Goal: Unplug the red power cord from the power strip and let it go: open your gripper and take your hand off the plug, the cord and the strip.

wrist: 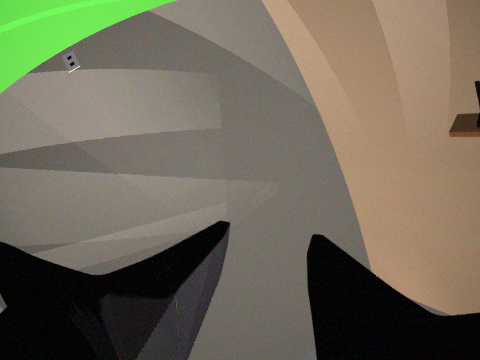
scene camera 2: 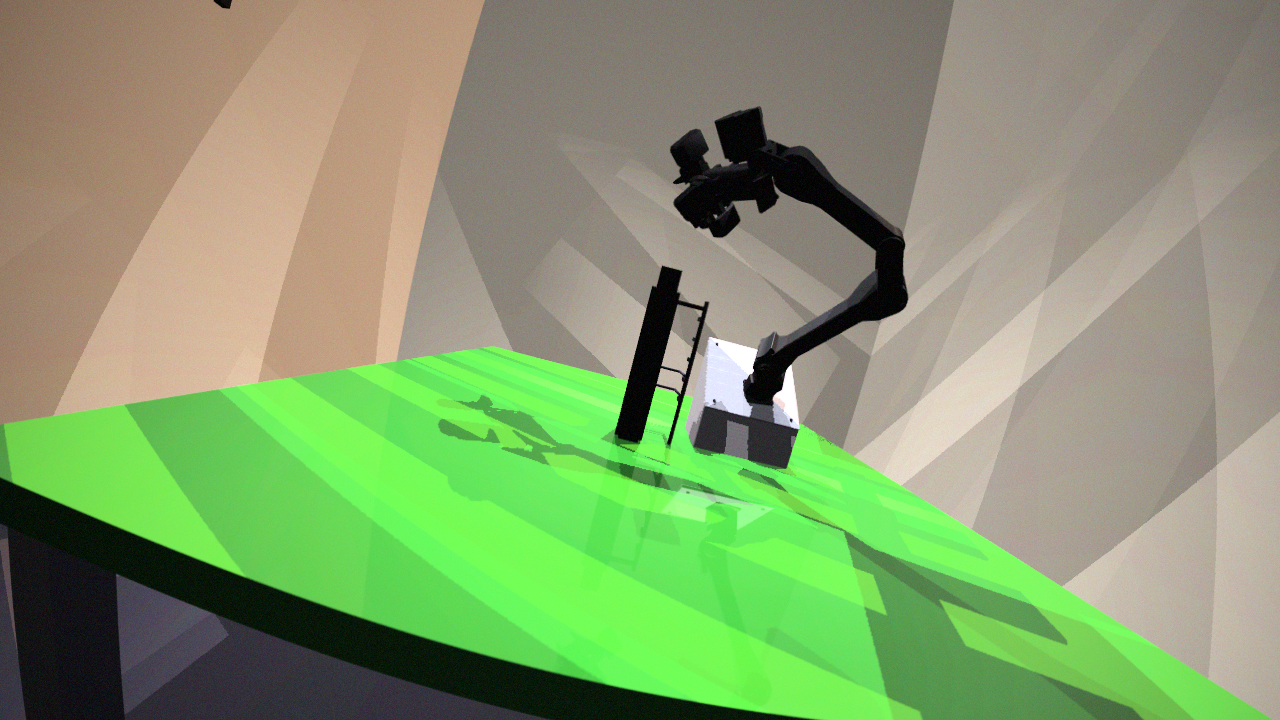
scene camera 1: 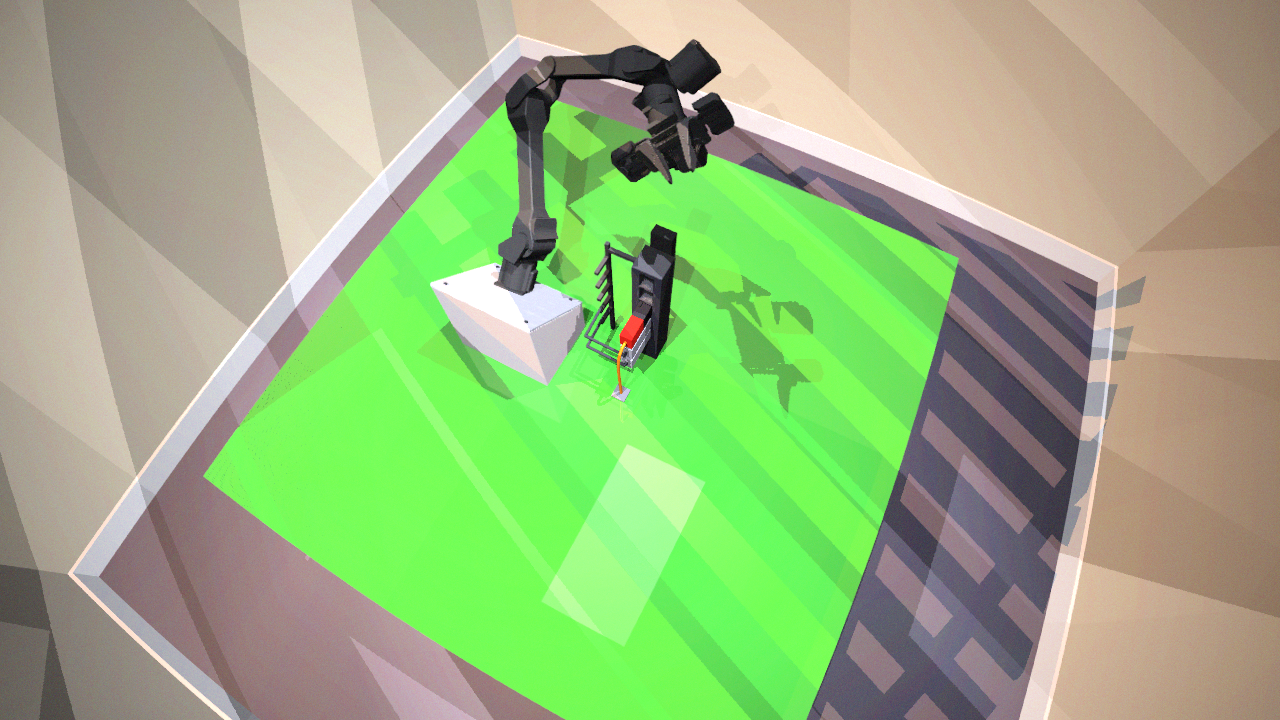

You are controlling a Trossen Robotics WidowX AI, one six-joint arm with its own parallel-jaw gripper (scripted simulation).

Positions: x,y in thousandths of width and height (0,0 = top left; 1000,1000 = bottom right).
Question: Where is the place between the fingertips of the gripper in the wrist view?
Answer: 561,662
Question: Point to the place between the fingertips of the gripper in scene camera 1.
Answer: At 532,245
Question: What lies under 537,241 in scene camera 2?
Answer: The gripper.
